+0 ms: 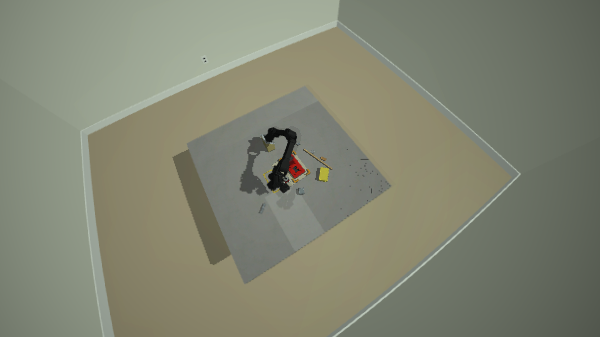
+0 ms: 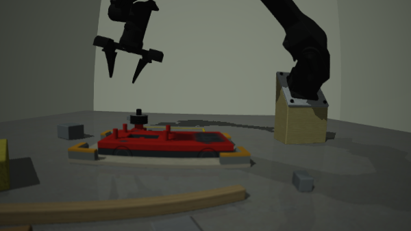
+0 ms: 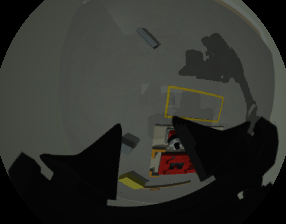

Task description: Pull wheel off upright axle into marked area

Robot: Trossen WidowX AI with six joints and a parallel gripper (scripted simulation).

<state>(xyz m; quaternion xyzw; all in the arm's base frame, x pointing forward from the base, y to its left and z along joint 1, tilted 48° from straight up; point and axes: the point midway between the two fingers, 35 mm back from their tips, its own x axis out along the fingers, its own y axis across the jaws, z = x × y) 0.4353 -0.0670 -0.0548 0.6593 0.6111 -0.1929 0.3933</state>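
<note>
Now: the wheel 80 mm behind my gripper tip, 80 mm to the left of it and 90 mm below it. Round my gripper tip: yellow block: 20 mm ahead, 370 mm to the left, 120 mm below; upright axle: 80 mm behind, 80 mm to the left, 100 mm below.
</note>
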